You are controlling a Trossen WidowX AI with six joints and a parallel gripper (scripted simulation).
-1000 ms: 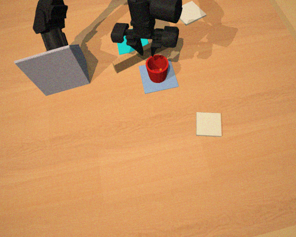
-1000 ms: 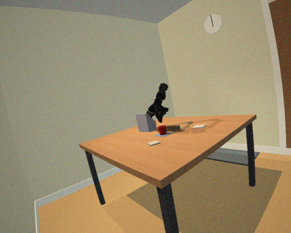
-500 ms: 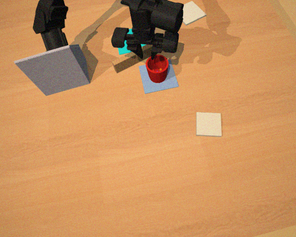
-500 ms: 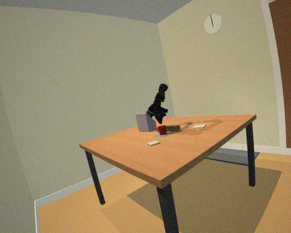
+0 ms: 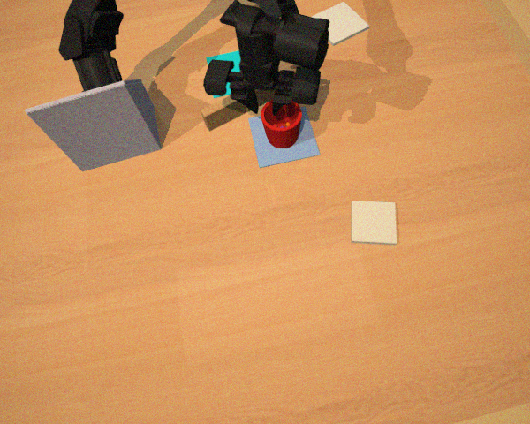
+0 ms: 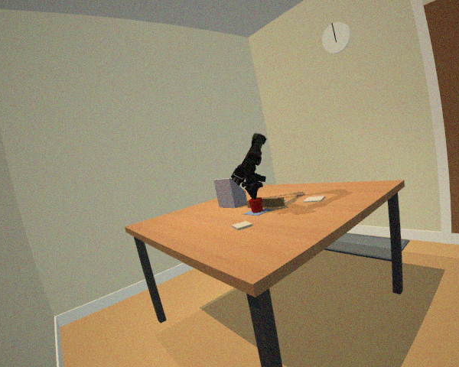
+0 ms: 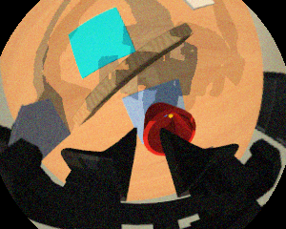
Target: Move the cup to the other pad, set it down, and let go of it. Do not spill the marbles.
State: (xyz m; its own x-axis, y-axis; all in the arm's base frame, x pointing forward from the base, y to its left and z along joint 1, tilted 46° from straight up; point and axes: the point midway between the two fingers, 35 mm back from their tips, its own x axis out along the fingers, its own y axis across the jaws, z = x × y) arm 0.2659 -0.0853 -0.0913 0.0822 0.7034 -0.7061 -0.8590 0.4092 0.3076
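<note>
Right now my gripper tip is 30 mm above the red cup, 20 mm to the left of it and 20 mm short of it. The rest, counted from my gripper tip: low wooden bar: 80 mm to the left, 50 mm below, 10 mm ahead; then orange marble: 50 mm below, 40 mm ahead, 10 mm to the right; then light blue pad: 80 mm below, 20 mm to the right, 20 mm ahead.
</note>
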